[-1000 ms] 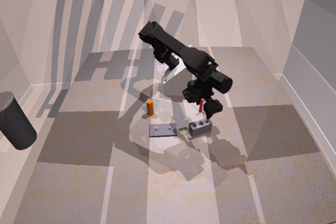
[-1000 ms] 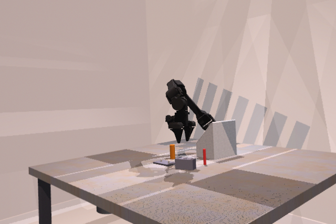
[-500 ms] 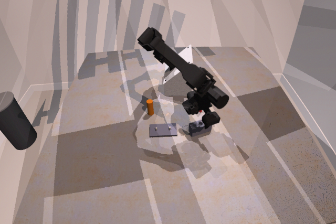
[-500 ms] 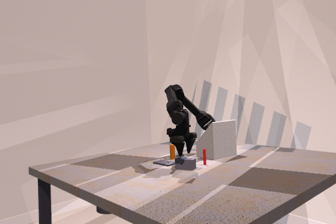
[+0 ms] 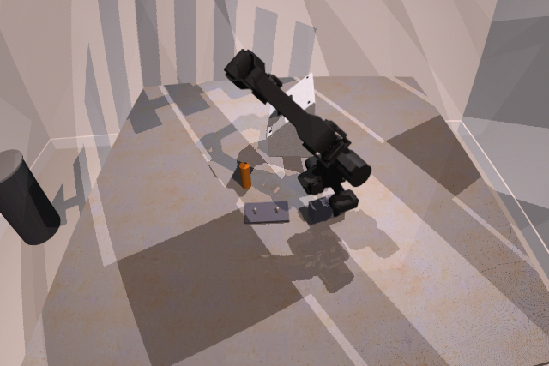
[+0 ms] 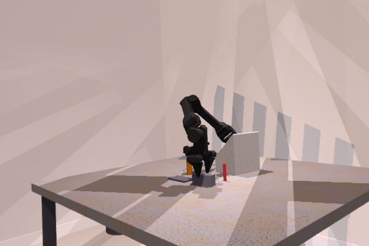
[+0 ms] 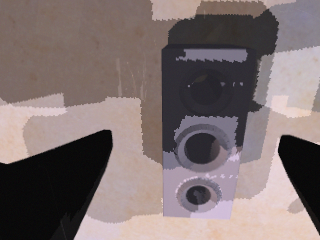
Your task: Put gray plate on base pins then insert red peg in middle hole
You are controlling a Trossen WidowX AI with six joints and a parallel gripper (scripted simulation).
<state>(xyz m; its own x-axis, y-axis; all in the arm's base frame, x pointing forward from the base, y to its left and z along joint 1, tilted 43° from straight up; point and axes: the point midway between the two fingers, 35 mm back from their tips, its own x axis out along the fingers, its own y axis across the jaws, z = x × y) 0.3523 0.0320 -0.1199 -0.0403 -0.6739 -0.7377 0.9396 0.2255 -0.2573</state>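
Now: gripper tip 1 cm above the gray plate. Round my gripper tip: orange peg: 23 cm to the right, 12 cm behind; then red peg: 13 cm behind, 2 cm to the left; then flat base: 16 cm to the right, 4 cm below, 1 cm behind.
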